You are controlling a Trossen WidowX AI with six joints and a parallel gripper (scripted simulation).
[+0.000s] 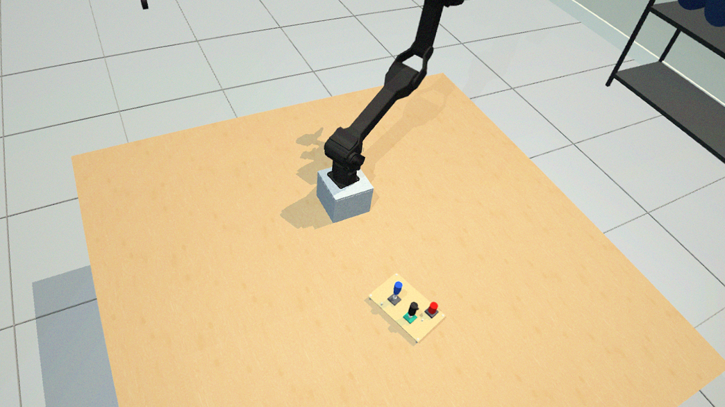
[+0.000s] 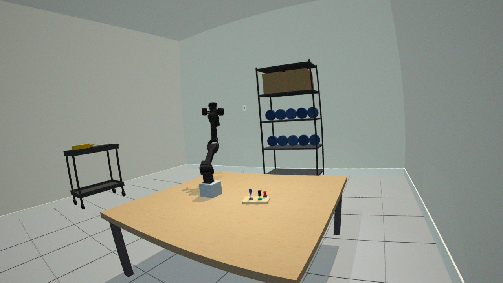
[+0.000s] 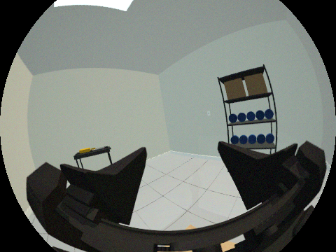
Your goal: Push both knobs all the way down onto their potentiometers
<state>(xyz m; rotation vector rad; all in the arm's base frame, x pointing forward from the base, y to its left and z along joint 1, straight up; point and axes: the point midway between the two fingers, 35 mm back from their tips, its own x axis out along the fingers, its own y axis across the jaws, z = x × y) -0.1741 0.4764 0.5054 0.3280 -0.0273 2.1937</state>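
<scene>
Right now my gripper tip is 530 mm short of the blue knob, 590 mm to the left of it and 540 mm above it.
</scene>
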